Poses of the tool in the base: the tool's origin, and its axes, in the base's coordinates. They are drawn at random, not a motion.
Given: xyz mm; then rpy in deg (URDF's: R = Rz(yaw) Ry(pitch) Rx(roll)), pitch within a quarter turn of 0, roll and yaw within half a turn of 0.
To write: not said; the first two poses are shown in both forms.
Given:
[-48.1 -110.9 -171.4 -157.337 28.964 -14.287]
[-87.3 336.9 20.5 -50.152 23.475 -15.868]
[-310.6 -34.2 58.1 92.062 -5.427 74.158]
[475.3 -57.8 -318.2 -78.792 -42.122 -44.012]
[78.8 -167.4 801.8 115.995 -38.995 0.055]
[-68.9 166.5 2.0 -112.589 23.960 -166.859]
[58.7 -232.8 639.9 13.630 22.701 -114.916]
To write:
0.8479 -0.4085 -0.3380 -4.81; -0.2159 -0.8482 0.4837 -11.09; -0.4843 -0.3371 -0.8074 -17.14; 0 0 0 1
0.8823 -0.1190 0.4554 -8.73; -0.2508 0.7000 0.6687 33.69; -0.3983 -0.7042 0.5877 2.05; 0 0 0 1
0.2718 0.0088 0.9623 -31.06; 0.9577 -0.1007 -0.2695 -3.42; 0.0946 0.9949 -0.0358 5.81; 0 0 0 1
0.5334 0.6082 0.5878 47.53; -0.5154 -0.3173 0.7961 -5.78; 0.6707 -0.7276 0.1442 -31.82; 0 0 0 1
0.7772 -0.5652 0.2767 7.88; 0.0007 -0.4388 -0.8986 -16.74; 0.6293 0.6986 -0.3406 80.18; 0 0 0 1
-0.8899 0.2778 0.3618 -6.89; -0.2078 0.4593 -0.8636 16.65; -0.4061 -0.8437 -0.3510 0.20; 0 0 0 1
-0.3887 0.8431 -0.3717 5.87; -0.8367 -0.4919 -0.2409 -23.28; -0.3859 0.2174 0.8966 63.99; 0 0 0 1

